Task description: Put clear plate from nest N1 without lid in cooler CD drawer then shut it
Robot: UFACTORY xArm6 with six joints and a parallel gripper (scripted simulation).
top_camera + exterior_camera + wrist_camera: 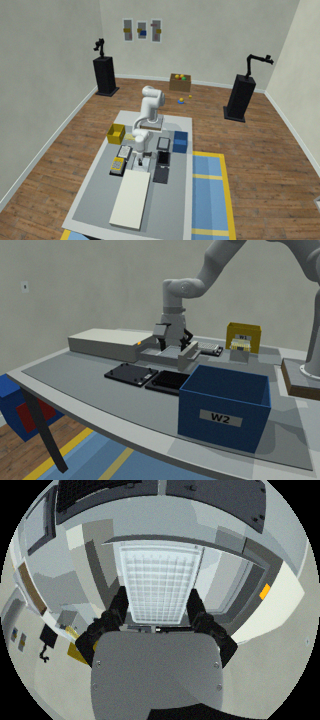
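Right now my hand is 30 mm short of the drawer and 20 mm above it. Round my hand: clear plate (10 mm below); black plate (110 mm behind, 170 mm to the left, 30 mm below); nest (60 mm ahead, 200 mm to the left, 40 mm below).
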